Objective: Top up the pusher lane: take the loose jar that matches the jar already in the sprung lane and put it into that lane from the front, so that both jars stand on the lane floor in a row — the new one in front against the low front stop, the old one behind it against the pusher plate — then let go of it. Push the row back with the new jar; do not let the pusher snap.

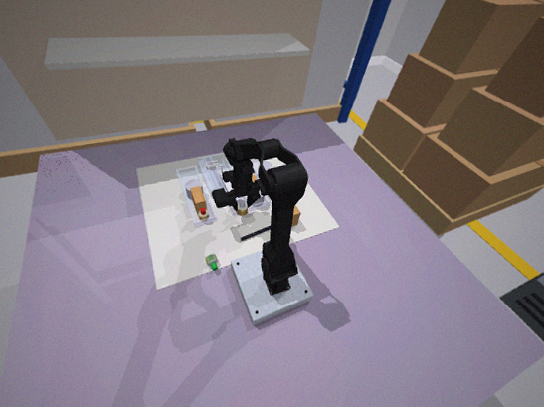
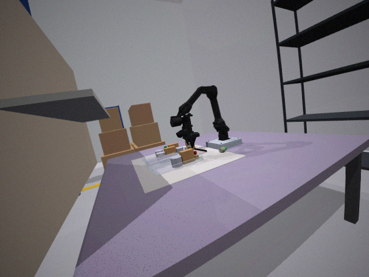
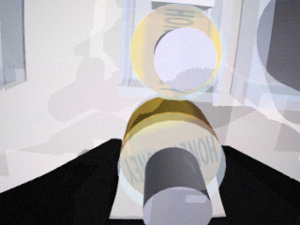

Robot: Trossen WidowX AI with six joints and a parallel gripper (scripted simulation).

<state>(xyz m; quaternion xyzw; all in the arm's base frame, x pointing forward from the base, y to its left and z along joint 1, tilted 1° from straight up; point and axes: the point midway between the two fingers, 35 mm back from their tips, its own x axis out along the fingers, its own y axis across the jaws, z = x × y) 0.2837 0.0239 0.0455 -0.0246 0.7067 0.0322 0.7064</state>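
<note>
Now: the black rod 8 cm behind my gripper tip, 4 cm to the right of it and 4 cm below it.
</note>
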